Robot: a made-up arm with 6 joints.
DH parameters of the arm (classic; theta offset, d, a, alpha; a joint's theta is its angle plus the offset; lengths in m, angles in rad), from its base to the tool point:
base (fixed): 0 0.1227 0 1.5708
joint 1: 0 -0.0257 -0.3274 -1.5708
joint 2: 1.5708 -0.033 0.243 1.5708
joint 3: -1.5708 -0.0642 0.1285 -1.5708
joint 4: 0 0.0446 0.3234 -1.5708
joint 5: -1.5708 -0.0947 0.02 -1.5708
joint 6: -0.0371 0 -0.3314 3.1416
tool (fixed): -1.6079 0.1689 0 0
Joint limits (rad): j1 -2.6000..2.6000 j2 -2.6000..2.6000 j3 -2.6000..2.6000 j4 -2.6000..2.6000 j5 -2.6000..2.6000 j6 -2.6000..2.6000
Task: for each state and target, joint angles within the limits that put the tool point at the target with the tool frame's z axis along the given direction. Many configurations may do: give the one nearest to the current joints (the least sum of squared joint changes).
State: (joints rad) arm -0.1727 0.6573 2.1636 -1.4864 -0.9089 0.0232
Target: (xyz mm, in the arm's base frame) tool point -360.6 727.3 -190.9 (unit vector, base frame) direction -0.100 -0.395 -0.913
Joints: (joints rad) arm 0.1921 0.7544 1.7670 -1.0481 -0.9986 -0.0040
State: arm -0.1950 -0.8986 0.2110 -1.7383 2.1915 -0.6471
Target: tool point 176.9 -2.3 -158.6 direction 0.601 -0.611 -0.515
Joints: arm -0.9273 -1.3750 -0.1199 -1.8890 2.4806 0.0095
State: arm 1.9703 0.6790 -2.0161 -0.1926 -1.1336 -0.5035
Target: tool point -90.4 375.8 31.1 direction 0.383 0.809 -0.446
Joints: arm 2.3665 0.3052 -2.4360 -0.5012 -0.8543 -1.3979
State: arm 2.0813 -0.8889 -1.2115 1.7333 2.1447 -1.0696
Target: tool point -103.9 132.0 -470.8 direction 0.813 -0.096 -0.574
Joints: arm 1.1302 -1.1818 -1.7637 1.7590 1.5469 -0.6164
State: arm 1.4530 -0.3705 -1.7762 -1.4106 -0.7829 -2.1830
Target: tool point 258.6 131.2 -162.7 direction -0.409 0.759 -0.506
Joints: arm 0.8603 -0.8963 -2.2322 -1.5853 0.0366 -2.1061
